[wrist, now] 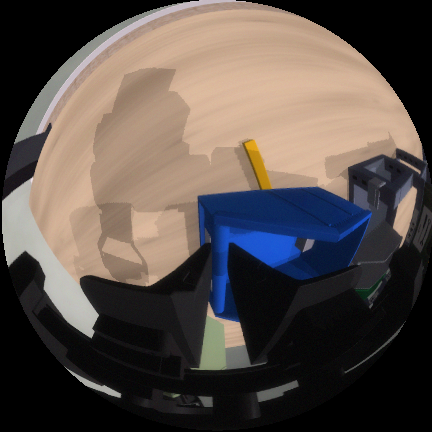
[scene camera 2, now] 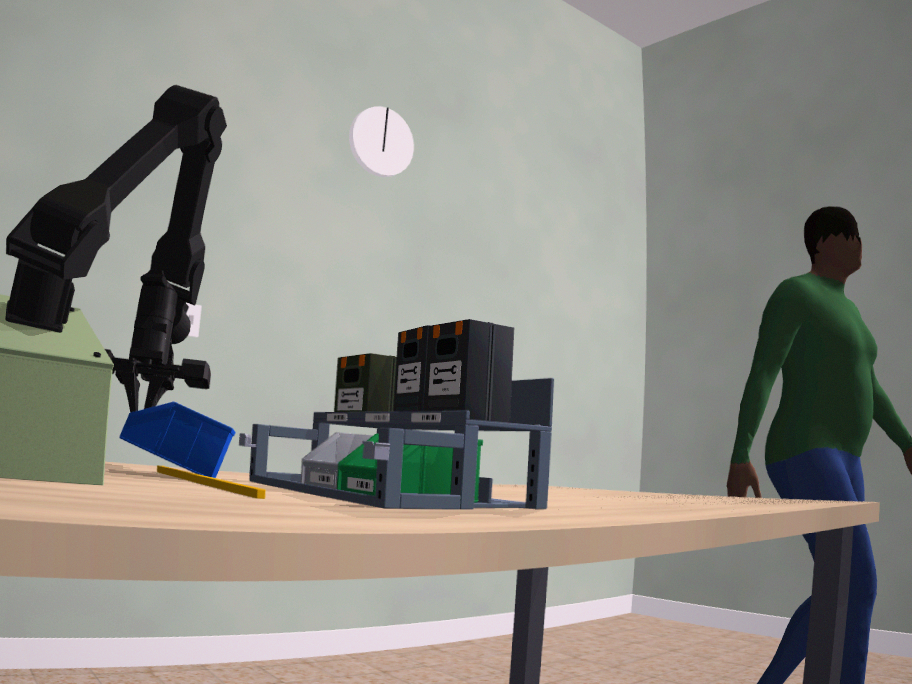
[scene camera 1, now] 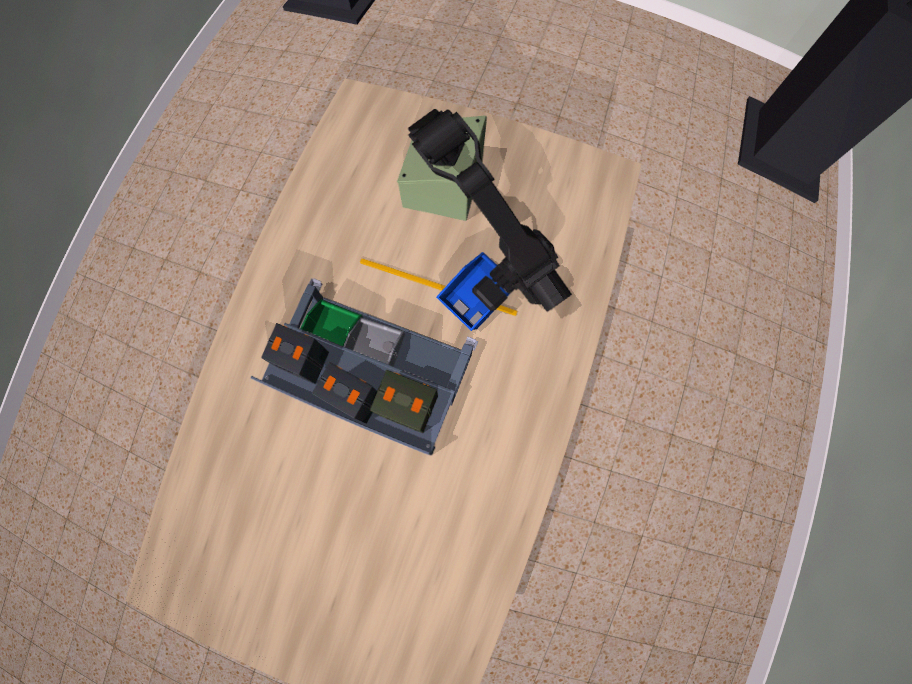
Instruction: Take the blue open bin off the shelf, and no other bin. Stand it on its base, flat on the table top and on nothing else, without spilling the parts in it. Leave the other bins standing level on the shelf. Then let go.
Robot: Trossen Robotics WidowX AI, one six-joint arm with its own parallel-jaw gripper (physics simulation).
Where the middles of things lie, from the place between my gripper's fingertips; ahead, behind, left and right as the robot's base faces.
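Labels:
From my hand: green bin (scene camera 2: pixel 425 469), 250 mm ahead, 310 mm to the right, 20 mm below; grey bin (scene camera 2: pixel 319 467), 20 mm below, 250 mm ahead, 210 mm to the right; yellow bar (scene camera 2: pixel 254 492), 140 mm to the right, 60 mm ahead, 60 mm below. Blue open bin (scene camera 2: pixel 171 431): my hand 50 mm short of it, 40 mm to the left of it.

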